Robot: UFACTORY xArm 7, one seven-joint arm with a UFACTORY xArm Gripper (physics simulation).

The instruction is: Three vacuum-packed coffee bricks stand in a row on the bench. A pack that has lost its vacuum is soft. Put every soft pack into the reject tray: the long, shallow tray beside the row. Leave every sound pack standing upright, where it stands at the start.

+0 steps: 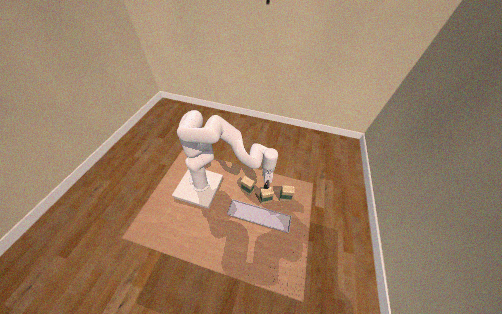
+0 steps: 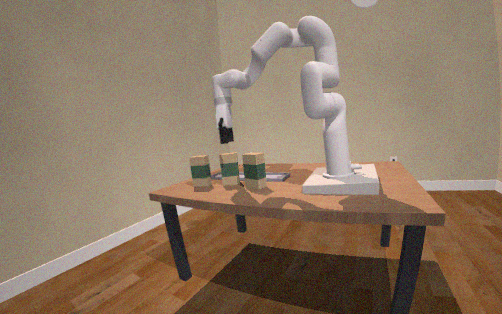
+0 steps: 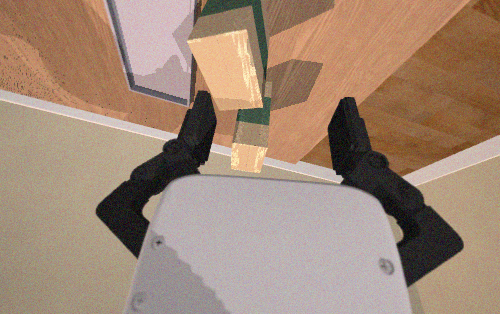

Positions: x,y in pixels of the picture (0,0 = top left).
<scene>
A shallow reject tray (image 1: 252,213) is 127 cm from the lens.
</scene>
